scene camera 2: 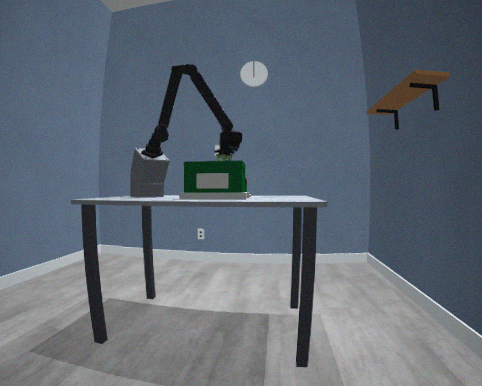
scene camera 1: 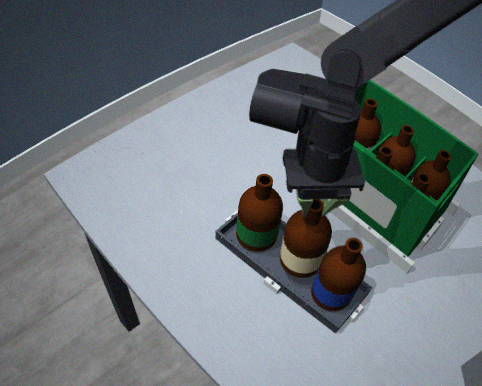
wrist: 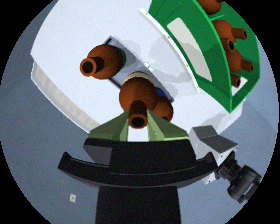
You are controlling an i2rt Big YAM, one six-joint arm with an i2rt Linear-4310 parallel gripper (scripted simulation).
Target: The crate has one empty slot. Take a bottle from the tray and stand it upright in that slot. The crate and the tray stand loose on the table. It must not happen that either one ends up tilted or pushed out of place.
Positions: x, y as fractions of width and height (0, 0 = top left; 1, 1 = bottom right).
Scene:
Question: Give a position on a grey tray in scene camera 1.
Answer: At 0.47, 0.61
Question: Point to a crate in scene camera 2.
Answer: At 0.42, 0.46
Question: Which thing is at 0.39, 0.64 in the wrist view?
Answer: My gripper.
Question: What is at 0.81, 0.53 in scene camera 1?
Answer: A crate.

